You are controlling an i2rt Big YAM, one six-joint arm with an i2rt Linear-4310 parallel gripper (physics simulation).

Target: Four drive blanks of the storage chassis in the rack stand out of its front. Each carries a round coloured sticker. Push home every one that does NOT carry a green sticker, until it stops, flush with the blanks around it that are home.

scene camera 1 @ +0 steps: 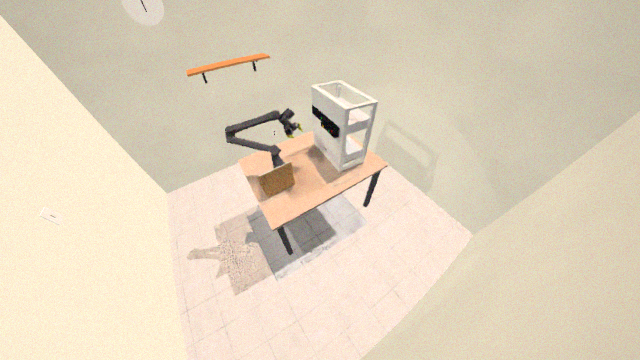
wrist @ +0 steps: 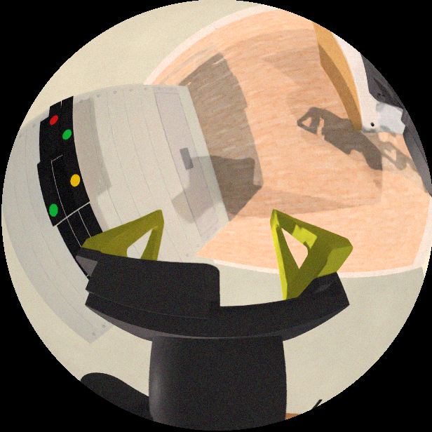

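Scene camera 1 shows me a white rack, and the wrist view shows the rack too. On the white rack, [scene camera 1: 328, 141] and [wrist: 140, 148] are the same spot.
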